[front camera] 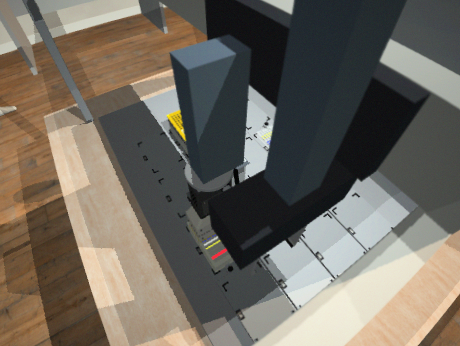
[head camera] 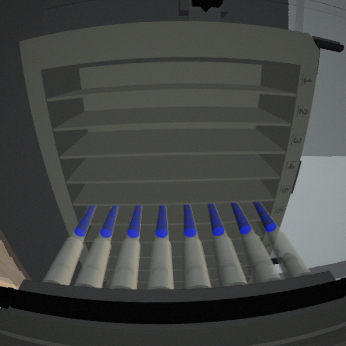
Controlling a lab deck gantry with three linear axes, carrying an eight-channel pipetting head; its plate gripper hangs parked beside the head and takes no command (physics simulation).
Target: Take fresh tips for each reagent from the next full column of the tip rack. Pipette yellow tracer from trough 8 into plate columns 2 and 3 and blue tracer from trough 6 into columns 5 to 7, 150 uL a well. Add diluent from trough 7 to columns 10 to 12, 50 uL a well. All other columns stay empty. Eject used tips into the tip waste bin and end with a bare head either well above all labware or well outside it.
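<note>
The pipetting head (front camera: 201, 200) (head camera: 172, 309) stands low over the grey trough block (front camera: 197, 226) (head camera: 165, 42). A row of blue tips (head camera: 161, 220) is on its pale channels, and they reach down beside the wall next to number 6. Their lower ends and the liquid there are hidden. Blue, white, yellow and red bands show in the block in the front view. The yellow tip rack (front camera: 176, 125) is partly behind the head's column. The plate (front camera: 263, 134) shows yellow and blue wells, partly hidden. The parked plate gripper cannot be made out clearly. The waste bin cannot be made out.
The tall blue-grey column (front camera: 212, 110) rises above the head. A thick dark gantry arm (front camera: 280, 215) stands to its right and hides part of the deck. Light deck tracks (front camera: 320, 240) with corner clips lie at the right, and a wooden edge (front camera: 102, 215) runs along the left.
</note>
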